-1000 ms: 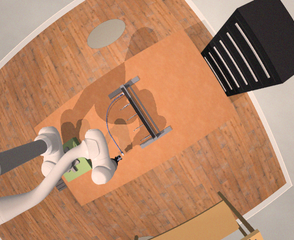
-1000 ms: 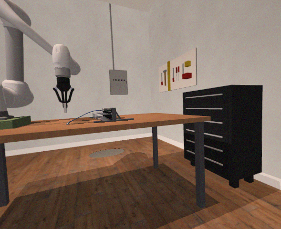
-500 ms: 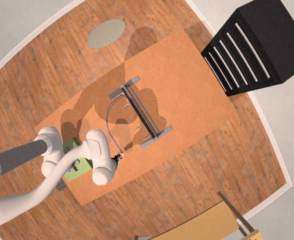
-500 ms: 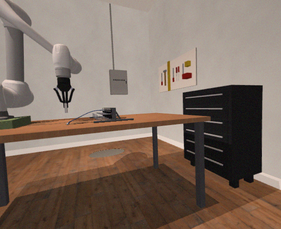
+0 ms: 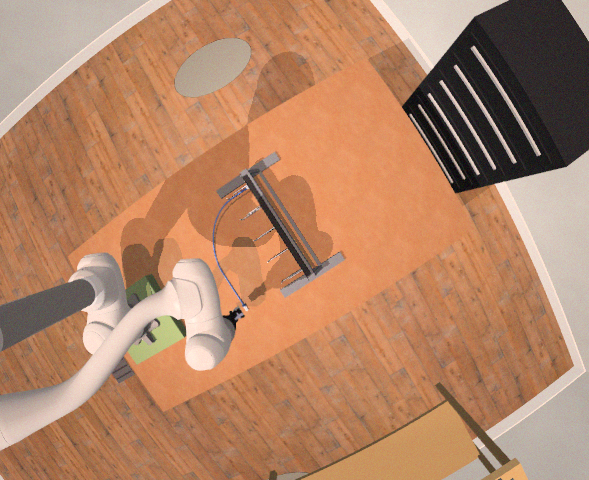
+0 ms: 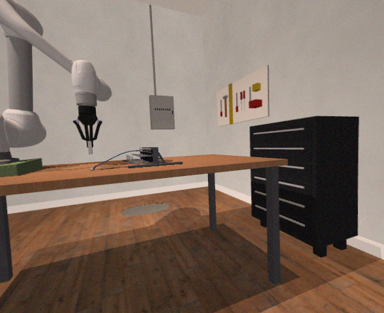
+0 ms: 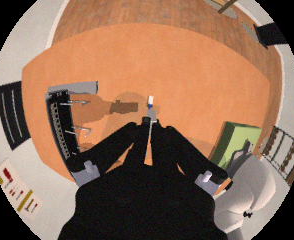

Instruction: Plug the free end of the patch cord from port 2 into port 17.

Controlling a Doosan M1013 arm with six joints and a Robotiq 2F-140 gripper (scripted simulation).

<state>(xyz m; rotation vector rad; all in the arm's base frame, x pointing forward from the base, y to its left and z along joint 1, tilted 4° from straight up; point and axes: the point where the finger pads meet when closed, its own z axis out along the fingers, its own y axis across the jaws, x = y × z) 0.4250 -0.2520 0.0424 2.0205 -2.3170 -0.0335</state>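
Right now the pale plug is 11 cm below my hand and 2 cm to the right of it.
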